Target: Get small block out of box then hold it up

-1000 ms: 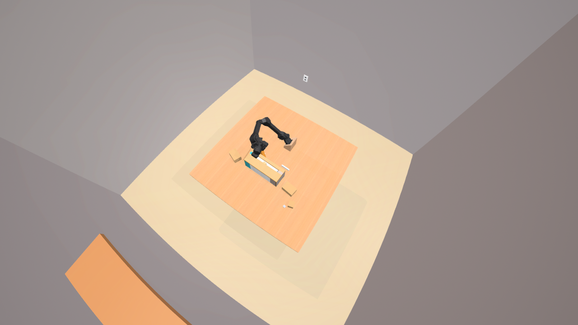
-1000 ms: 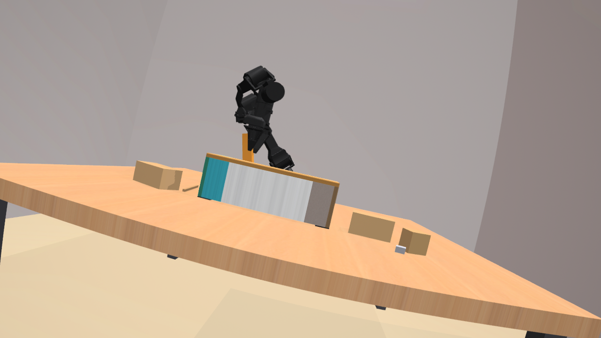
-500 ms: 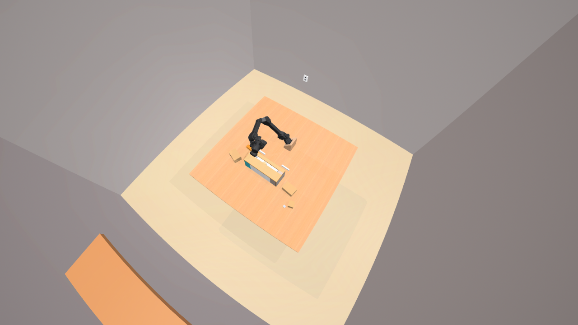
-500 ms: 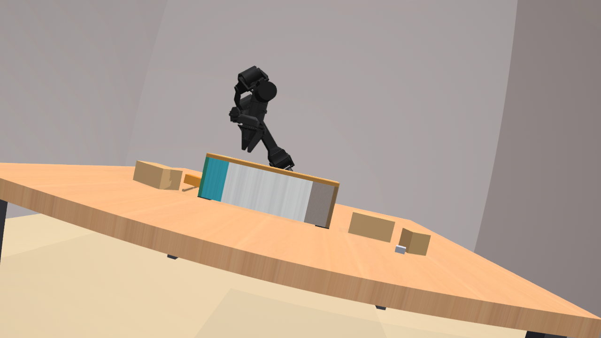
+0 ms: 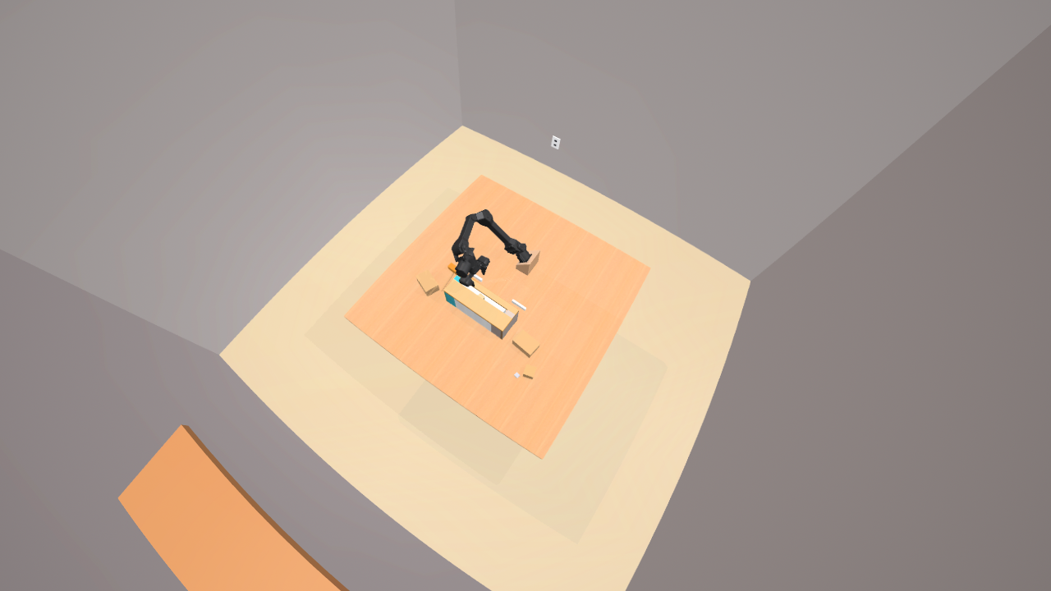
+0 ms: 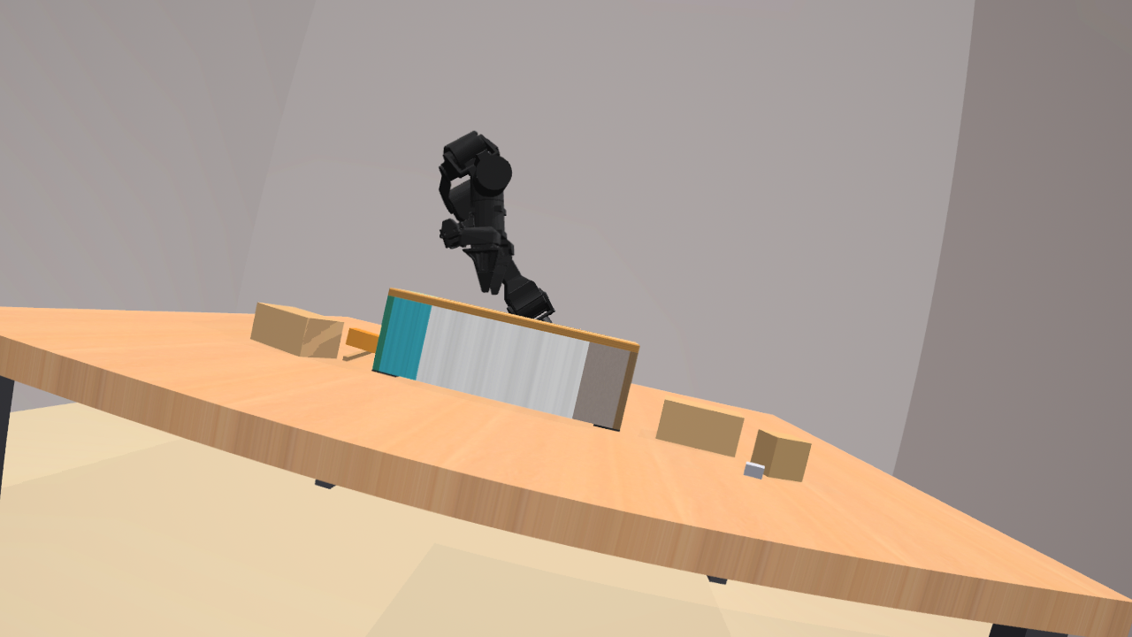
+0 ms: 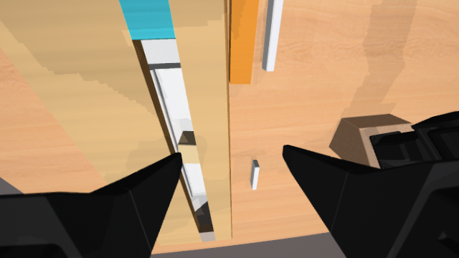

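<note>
My gripper tip is 40 mm short of the box, 60 mm to the right of it and 90 mm above it. Also, from my gripper tip: tan block: 50 mm ahead, 40 mm to the left, 70 mm below; then orange stick: 40 mm behind, 130 mm to the right, 140 mm below; then thin stick: 10 mm ahead, 200 mm to the right, 150 mm below.
</note>
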